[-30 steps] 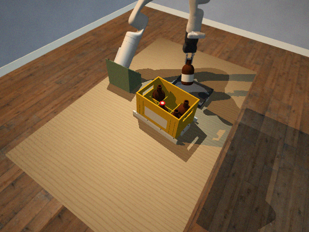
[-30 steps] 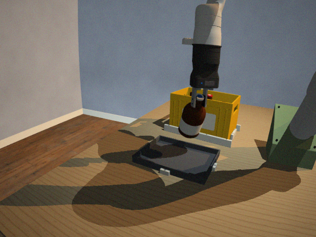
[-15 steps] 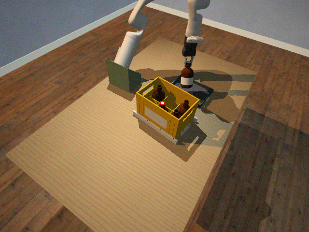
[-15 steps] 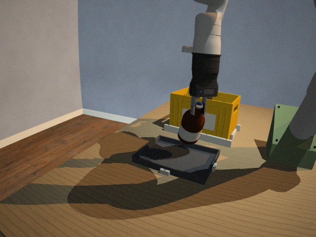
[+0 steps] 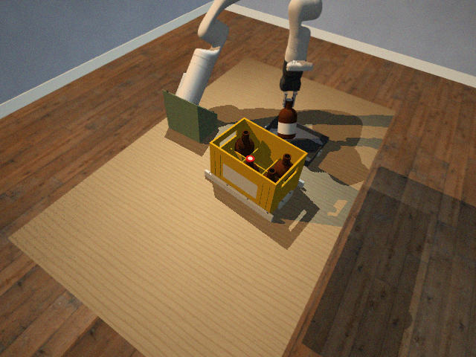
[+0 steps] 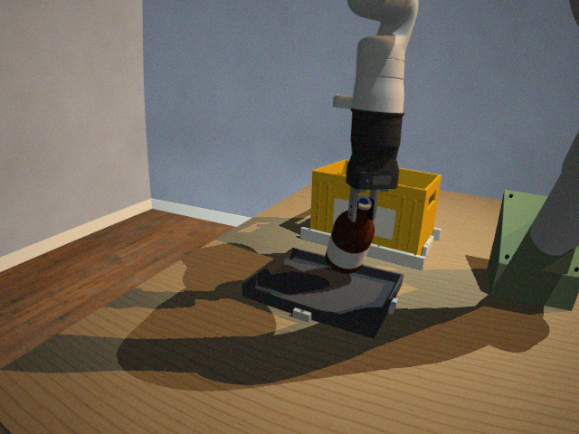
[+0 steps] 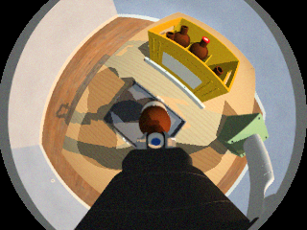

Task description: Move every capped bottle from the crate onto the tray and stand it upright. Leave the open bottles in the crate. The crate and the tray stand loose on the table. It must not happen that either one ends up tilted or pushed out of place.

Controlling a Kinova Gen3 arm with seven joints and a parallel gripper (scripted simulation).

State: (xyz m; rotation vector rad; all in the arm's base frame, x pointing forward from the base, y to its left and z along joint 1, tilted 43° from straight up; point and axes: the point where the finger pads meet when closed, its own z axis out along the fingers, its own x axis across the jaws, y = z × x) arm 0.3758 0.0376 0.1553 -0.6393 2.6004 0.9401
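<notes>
Now: the white-label bottle 20 mm ahead of my hand, 30 mm to the right of it and 50 mm below it. The rest, counted from my hand: yellow crate: 300 mm to the right, 90 mm below; dark tray: 50 mm ahead, 10 mm to the right, 160 mm below.
</notes>
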